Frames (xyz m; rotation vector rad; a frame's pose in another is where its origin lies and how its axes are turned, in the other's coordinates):
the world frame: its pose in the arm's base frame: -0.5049 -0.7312 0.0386 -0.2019 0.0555 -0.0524
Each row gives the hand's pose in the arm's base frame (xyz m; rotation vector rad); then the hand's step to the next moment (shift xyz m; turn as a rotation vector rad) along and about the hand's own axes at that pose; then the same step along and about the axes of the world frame.
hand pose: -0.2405 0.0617 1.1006 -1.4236 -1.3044 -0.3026
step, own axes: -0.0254 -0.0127 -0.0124 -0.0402 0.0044 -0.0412
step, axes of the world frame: -0.0116 -0.0248 -0.0145 0.0125 -0.0483 -0.0291
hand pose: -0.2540 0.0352 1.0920 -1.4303 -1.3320 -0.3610
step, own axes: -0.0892 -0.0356 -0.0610 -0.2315 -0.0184 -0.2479
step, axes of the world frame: -0.0250 -0.0971 -0.0538 0.0393 -0.3027 -0.1489
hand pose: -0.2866 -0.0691 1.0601 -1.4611 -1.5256 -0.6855
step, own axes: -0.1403 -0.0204 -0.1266 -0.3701 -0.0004 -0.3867
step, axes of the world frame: 0.0090 -0.1637 -0.0961 0.0886 -0.4684 -0.2435
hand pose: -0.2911 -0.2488 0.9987 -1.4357 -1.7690 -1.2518
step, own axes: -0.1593 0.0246 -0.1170 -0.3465 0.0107 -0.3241
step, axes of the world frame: 0.0666 -0.1543 -0.1069 0.0974 -0.4021 -0.2325
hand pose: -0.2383 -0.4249 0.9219 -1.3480 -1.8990 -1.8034
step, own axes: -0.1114 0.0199 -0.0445 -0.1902 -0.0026 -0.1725
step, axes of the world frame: 0.0657 -0.0786 -0.0655 0.0499 -0.2135 -0.1337
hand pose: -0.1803 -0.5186 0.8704 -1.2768 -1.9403 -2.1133
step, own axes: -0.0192 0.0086 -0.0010 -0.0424 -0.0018 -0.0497
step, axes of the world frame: 0.0175 -0.0108 -0.0047 0.0049 -0.0568 -0.0320
